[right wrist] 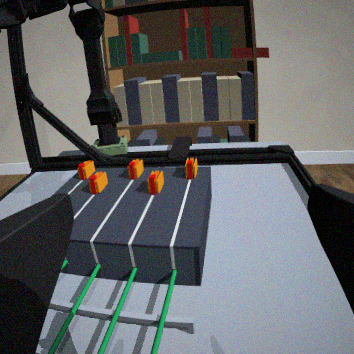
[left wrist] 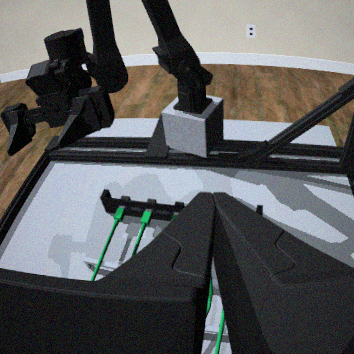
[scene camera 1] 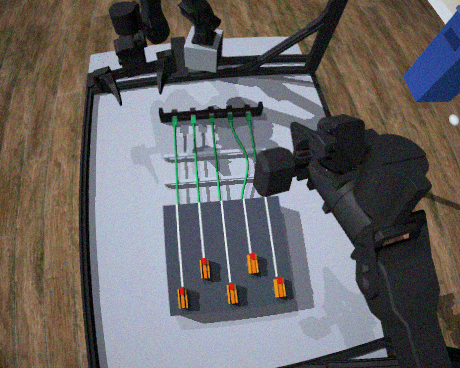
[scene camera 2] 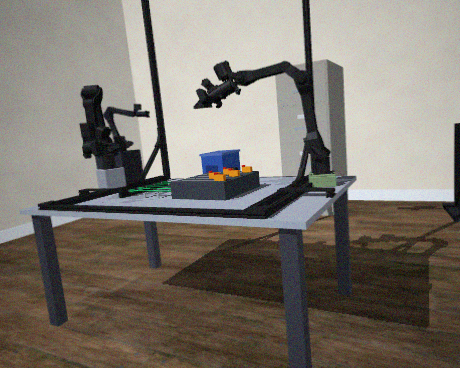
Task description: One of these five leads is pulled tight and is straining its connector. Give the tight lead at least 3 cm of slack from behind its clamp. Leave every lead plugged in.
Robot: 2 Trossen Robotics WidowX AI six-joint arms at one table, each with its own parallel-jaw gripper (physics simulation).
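Places are measured from the left arm's base along level axes (x ahead, y left, z up), in centimetres.
Pixels of known places: left gripper, between the fingertips: (left wrist: 210, 205) (scene camera 1: 292, 124) (scene camera 2: 193, 107); right gripper, between the fingertips: (right wrist: 193, 202) (left wrist: 32, 149) (scene camera 1: 140, 98) (scene camera 2: 126, 144); left arm's base, origin of its link: (right wrist: 108, 141) (scene camera 2: 322, 173); right arm's base, origin of its link: (left wrist: 192, 103) (scene camera 1: 204, 37) (scene camera 2: 109, 168).
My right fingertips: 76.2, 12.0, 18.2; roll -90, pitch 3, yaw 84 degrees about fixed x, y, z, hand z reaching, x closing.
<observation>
For each thing: its top centre in the pictures, then the offset to it from my right fingertips, as dx, dy, dz. "*": a spot on its surface instead.
- black connector bar, a spot on its surface: (left wrist: 165, 212) * +4.0, -15.7, -20.5
- dark block, a spot on its surface: (right wrist: 190, 220) * -24.3, +3.4, -16.2
- first lead, a spot on its surface: (scene camera 1: 175, 160) * -6.8, -3.5, -20.2
- second lead, a spot on its surface: (scene camera 1: 195, 160) * -8.7, -8.4, -20.2
- third lead, a spot on its surface: (scene camera 1: 215, 160) * -10.7, -13.3, -20.1
- fourth lead, a spot on its surface: (scene camera 1: 247, 160) * -13.7, -21.1, -20.2
- fifth lead, a spot on its surface: (scene camera 1: 252, 135) * -7.3, -25.6, -20.1
- left clip, centre of its top: (right wrist: 190, 161) (scene camera 1: 182, 298) (scene camera 2: 219, 174) -40.0, +6.3, -13.8
- right clip, centre of its top: (right wrist: 84, 163) (scene camera 1: 280, 287) -46.1, -13.8, -13.8
Five green leads run from a black connector bar (scene camera 1: 187, 117) (left wrist: 165, 212) to a dark block (scene camera 1: 192, 240) (right wrist: 190, 220), where white lines continue to orange, red-ended clips. From the left in scene camera 1, the first lead (scene camera 1: 175, 160), second lead (scene camera 1: 195, 160) and third lead (scene camera 1: 215, 160) look nearly straight; the fourth lead (scene camera 1: 247, 160) bows. The fifth lead (scene camera 1: 252, 135) is partly hidden by the left wrist. Which is tight is unclear. My left gripper (left wrist: 210, 205) is shut and empty, raised above the table. My right gripper (scene camera 1: 140, 97) (right wrist: 193, 202) is open and empty, near the frame edge.
Two thin rails (scene camera 1: 172, 158) (scene camera 1: 172, 185) cross beneath the leads. The clips stand staggered, including a left clip (scene camera 1: 183, 298) and a right clip (scene camera 1: 279, 288). A black frame (scene camera 1: 86, 210) borders the table. A blue bin (scene camera 1: 435, 70) (scene camera 2: 222, 161) stands beyond the table.
</observation>
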